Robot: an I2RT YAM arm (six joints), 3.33 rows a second.
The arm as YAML. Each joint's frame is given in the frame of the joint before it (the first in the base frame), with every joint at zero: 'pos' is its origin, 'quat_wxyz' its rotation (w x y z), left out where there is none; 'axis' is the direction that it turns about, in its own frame. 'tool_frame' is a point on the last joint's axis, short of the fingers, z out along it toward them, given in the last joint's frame.
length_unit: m
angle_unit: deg
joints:
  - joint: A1
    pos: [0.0, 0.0, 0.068]
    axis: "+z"
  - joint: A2
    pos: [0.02, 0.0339, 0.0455]
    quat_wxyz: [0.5, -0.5, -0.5, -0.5]
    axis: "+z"
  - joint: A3
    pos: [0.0, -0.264, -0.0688]
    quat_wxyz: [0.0, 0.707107, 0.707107, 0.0]
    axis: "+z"
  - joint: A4
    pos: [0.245, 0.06, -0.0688]
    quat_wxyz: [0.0, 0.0, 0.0, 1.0]
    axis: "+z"
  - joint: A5
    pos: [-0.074, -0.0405, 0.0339]
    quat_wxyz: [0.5, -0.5, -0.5, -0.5]
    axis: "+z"
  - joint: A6
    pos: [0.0, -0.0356, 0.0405]
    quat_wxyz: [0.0, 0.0, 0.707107, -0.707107]
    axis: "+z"
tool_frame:
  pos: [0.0, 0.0, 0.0]
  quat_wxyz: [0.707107, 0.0, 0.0, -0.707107]
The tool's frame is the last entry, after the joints.
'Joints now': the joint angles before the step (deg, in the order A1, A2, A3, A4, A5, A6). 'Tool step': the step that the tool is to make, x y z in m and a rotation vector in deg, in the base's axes. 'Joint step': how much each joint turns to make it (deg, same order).
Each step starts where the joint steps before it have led.
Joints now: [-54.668 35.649 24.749 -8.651 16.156 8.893]
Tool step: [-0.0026 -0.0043 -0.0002 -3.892 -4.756 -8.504]
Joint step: [-0.068 0.284 -1.923 6.664 7.568 4.325]
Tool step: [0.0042 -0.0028 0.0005 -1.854 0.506 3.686]
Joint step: [-0.017 1.103 -0.563 3.838 -3.234 -2.521]
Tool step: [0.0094 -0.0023 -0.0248 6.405 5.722 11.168]
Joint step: [0.047 3.921 -1.754 -1.757 -10.372 -4.258]
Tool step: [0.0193 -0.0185 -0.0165 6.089 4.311 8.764]
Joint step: [0.041 11.785 2.274 2.415 -7.973 -3.547]
